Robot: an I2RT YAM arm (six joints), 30 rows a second.
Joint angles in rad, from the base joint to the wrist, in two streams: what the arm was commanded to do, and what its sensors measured. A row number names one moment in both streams.
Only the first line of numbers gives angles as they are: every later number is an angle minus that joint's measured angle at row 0.
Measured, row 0:
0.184, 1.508, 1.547, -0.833, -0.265, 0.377
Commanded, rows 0 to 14:
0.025, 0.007, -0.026, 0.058, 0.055, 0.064
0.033, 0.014, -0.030, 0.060, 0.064, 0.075
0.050, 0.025, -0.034, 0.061, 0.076, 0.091
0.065, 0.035, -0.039, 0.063, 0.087, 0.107
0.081, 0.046, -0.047, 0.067, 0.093, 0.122
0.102, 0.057, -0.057, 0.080, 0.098, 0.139
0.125, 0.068, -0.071, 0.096, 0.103, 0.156
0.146, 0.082, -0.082, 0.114, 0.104, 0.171
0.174, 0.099, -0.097, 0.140, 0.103, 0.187
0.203, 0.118, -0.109, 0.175, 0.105, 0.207
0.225, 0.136, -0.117, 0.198, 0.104, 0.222
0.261, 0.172, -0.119, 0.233, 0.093, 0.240
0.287, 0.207, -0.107, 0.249, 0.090, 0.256
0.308, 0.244, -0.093, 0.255, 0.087, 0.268
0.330, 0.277, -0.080, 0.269, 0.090, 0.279
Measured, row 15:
0.280, 0.221, -0.097, 0.172, 0.087, 0.213
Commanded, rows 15 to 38:
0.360, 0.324, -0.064, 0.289, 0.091, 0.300
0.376, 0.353, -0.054, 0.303, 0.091, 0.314
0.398, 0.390, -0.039, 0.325, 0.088, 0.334
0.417, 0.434, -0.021, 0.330, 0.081, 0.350
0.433, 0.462, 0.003, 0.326, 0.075, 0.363
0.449, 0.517, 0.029, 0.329, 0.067, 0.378
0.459, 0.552, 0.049, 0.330, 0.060, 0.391
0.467, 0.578, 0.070, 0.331, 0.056, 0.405
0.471, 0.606, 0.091, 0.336, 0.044, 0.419
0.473, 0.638, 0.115, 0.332, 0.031, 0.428
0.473, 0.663, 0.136, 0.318, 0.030, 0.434
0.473, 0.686, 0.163, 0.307, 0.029, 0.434
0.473, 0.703, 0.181, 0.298, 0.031, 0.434
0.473, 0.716, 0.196, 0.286, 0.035, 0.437
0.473, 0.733, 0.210, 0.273, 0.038, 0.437
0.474, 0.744, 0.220, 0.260, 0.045, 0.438
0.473, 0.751, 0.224, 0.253, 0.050, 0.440
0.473, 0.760, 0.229, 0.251, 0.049, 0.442
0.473, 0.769, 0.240, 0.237, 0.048, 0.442
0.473, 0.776, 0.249, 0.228, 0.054, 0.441
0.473, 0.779, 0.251, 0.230, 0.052, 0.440
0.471, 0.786, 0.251, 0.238, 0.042, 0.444
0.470, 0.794, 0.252, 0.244, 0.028, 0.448
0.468, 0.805, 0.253, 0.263, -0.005, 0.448
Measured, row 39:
0.471, 0.776, 0.242, 0.262, 0.028, 0.432
